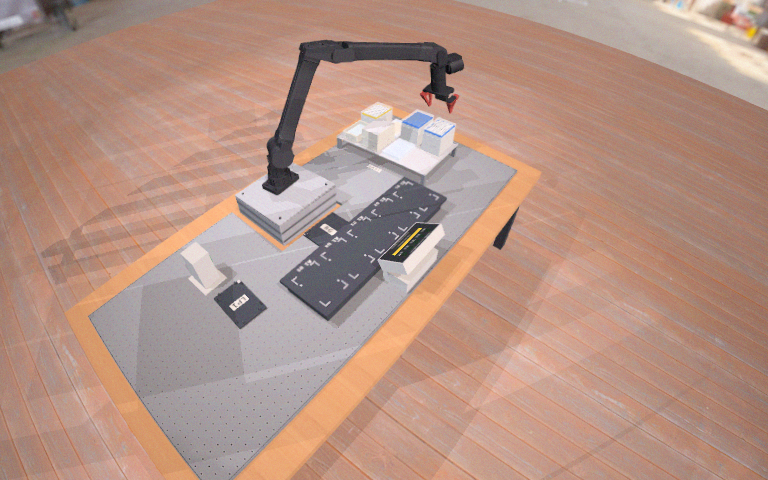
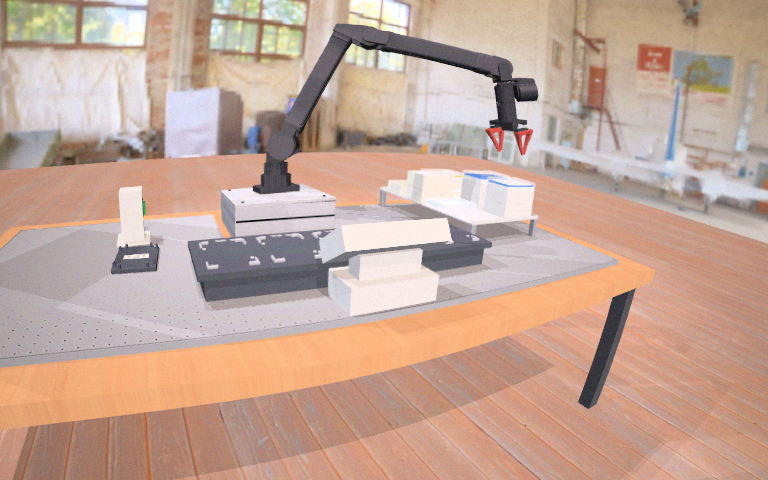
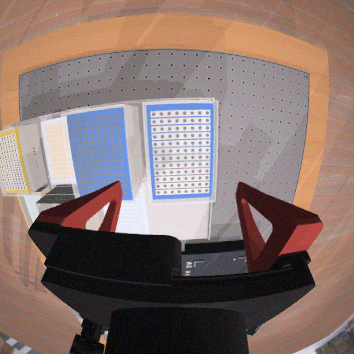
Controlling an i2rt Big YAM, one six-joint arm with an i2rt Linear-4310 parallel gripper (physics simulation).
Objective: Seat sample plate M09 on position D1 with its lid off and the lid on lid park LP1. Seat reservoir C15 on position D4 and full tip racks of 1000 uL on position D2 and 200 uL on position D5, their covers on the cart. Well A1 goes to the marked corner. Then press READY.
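Note:
My gripper [image 1: 440, 107] [image 2: 510, 151] [image 3: 178, 187] is wide open and empty, high above the cart [image 1: 425, 164] [image 3: 195, 220]. Below it, a white-topped tip rack with a blue border [image 1: 440, 127] [image 2: 510, 199] [image 3: 180, 152] stands at the cart's end under what looks like a clear cover. A rack with a solid blue top [image 1: 417, 120] [image 3: 100, 150] stands beside it. A yellow-bordered rack [image 1: 376, 110] [image 3: 11, 160] is farther along. A flat white plate [image 1: 399, 148] [image 3: 131, 215] lies on the cart. Labware names are unreadable. The dark deck [image 1: 362, 237] [image 2: 232, 257] shows bare corner marks. Lid park LP1 [image 1: 239, 305] [image 2: 135, 259] is bare.
A tilted display [image 1: 410, 244] [image 2: 390, 237] stands at the deck's front side. A white post [image 1: 201, 266] [image 2: 131, 212] with a green button [image 2: 143, 207] stands by LP1. A small dark labelled pad [image 1: 323, 229] lies between the arm's base block [image 1: 288, 200] and the deck.

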